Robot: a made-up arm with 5 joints. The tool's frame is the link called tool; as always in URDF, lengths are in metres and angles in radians. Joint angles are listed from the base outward. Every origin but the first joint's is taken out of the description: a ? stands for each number. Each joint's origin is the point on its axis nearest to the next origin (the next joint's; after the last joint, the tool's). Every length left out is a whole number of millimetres.
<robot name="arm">
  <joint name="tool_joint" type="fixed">
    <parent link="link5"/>
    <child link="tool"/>
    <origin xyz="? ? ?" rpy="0 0 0"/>
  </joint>
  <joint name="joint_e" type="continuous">
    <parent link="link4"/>
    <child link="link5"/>
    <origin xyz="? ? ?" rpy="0 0 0"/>
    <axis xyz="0 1 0"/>
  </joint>
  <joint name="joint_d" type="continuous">
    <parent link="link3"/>
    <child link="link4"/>
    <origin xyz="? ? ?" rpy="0 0 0"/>
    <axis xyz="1 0 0"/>
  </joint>
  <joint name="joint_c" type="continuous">
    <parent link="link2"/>
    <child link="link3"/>
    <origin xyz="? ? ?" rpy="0 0 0"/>
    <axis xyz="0 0 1"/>
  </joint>
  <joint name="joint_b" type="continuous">
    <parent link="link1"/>
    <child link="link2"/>
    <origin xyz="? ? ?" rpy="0 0 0"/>
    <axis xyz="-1 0 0"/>
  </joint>
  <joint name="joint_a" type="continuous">
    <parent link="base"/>
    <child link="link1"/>
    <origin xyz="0 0 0.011" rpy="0 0 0"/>
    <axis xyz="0 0 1"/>
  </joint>
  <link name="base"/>
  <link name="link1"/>
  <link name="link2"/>
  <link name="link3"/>
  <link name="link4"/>
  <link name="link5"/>
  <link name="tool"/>
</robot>
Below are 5 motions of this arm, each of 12 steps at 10 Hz.
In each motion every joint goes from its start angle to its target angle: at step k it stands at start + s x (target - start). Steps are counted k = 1, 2, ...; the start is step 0. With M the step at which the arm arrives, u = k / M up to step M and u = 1 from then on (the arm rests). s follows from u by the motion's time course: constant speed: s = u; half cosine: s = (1 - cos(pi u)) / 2; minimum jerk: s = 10 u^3 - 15 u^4 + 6 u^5.
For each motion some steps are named. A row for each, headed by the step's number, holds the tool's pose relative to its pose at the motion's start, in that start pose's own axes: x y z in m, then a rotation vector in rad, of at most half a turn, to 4 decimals.
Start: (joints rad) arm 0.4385 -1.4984 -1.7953 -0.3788 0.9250
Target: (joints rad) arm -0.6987 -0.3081 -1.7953 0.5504 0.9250
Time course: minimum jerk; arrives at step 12
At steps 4, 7, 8, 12:
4: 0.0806 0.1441 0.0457 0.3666 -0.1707 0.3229
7: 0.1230 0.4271 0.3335 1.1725 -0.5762 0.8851
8: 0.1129 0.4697 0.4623 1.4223 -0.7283 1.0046
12: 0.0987 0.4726 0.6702 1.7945 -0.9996 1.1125

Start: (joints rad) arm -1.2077 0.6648 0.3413 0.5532 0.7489
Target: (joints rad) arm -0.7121 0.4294 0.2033 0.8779 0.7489
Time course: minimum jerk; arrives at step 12
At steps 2, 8, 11, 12:
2: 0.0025 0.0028 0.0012 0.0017 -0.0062 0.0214
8: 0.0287 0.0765 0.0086 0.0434 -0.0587 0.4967
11: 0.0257 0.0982 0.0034 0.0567 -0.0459 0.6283
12: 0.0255 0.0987 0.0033 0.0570 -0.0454 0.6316

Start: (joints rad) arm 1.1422 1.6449 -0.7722 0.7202 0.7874
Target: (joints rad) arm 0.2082 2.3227 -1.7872 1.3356 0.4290
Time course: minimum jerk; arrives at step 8
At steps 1, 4, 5, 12:
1: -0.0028 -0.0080 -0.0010 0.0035 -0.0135 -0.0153
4: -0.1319 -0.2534 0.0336 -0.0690 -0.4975 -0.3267
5: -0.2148 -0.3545 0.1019 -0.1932 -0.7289 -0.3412
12: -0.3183 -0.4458 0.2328 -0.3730 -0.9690 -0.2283

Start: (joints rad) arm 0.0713 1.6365 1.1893 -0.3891 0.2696
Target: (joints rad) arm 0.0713 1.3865 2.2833 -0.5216 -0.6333
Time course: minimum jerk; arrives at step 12
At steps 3, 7, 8, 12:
3: 0.0118 -0.0136 -0.0027 -0.0263 -0.1597 0.0915
7: 0.1226 -0.0771 0.0078 -0.0664 -1.0228 0.6013
8: 0.1586 -0.0866 0.0214 -0.0501 -1.2345 0.7382
12: 0.2147 -0.0937 0.0529 -0.0030 -1.5497 0.9607

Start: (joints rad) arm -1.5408 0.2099 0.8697 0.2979 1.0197
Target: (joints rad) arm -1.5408 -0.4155 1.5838 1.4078 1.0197
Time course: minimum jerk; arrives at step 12
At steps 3, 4, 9, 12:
3: 0.0081 0.0141 0.0207 0.0068 -0.0221 0.1774
4: 0.0151 0.0301 0.0429 0.0081 -0.0373 0.3580
9: 0.0049 0.1553 0.1932 -0.1338 0.0789 1.4295
12: -0.0067 0.1737 0.2147 -0.1781 0.1334 1.5666

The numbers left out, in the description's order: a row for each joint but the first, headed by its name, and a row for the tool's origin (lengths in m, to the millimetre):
tool: -0.076 0 0.012
joint_e: 0 -0.075 -0.063
joint_d: -0.071 0.061 0
joint_c: 0 0.326 -0.406
joint_b: 0.025 -0.064 0

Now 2 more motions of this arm.
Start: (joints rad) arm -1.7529 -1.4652 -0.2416 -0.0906 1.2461
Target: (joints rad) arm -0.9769 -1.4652 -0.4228 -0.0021 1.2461
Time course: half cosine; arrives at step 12
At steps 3, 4, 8, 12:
3: -0.0193 -0.0092 -0.0346 0.0001 0.1102 -0.0164
4: -0.0352 -0.0161 -0.0577 0.0003 0.1876 -0.0300
8: -0.1355 -0.0518 -0.1468 0.0013 0.5540 -0.1183
12: -0.1971 -0.0700 -0.1750 0.0001 0.7318 -0.1764

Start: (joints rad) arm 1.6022 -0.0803 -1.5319 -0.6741 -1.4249
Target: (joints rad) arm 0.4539 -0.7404 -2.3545 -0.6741 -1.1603
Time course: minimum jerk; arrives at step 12
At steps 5, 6, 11, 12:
5: 0.2209 0.1079 0.1172 -0.3650 0.6960 -0.1262
6: 0.3423 0.1564 0.1195 -0.5123 1.0047 -0.2004
11: 0.7217 0.2162 -0.0768 -0.8817 2.0043 -0.5159
12: 0.7249 0.2156 -0.0801 -0.8843 2.0146 -0.5197

